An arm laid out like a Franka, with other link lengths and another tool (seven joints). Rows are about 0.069 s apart.
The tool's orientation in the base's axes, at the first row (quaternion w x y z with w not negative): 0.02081, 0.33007, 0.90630, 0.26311
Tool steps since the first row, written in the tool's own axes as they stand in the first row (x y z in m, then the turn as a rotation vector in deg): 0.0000, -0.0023, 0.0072, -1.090, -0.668, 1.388; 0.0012, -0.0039, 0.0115, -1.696, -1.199, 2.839; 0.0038, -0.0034, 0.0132, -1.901, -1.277, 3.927; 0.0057, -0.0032, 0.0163, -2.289, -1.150, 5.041
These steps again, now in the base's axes. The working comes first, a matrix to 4 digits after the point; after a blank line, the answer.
The tool's axes in the first row as the columns of a matrix, in the base's axes (used below as rounded here):
-0.7812, 0.5873, 0.2114
0.6092, 0.6436, 0.4632
0.1360, 0.4907, -0.8607

0.0002, 0.0019, -0.0073, 0.753, -0.451, -1.671; -0.0008, 0.0035, -0.0116, 1.221, -0.490, -3.263; -0.0022, 0.0062, -0.0125, 1.565, -0.161, -4.265; -0.0029, 0.0090, -0.0148, 2.178, 0.200, -5.214
